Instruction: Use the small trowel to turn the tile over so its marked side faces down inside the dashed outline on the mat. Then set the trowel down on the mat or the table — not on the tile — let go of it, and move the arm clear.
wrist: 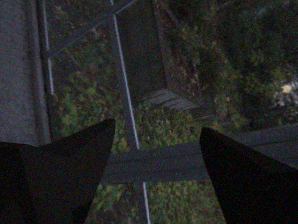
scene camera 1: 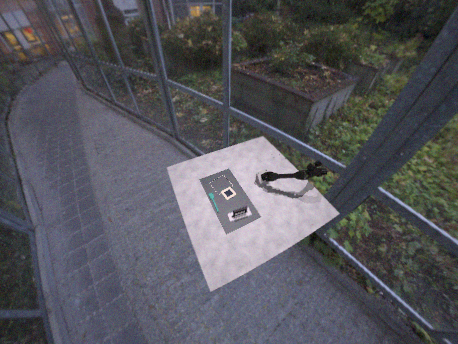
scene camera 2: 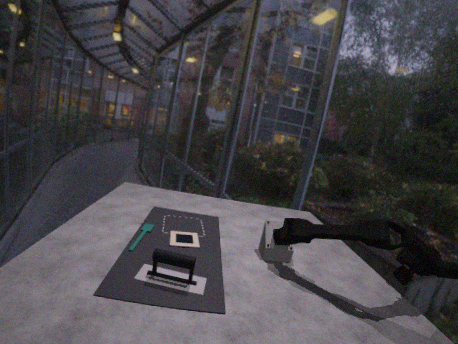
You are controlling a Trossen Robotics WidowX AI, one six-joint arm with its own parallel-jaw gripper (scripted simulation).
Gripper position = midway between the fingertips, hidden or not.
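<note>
Wrist view: my gripper (wrist: 158,129) is open and holds nothing. Scene camera 1 shows a dark mat (scene camera 1: 241,200). Scene camera 2 also shows the dark mat (scene camera 2: 120,282).
</note>
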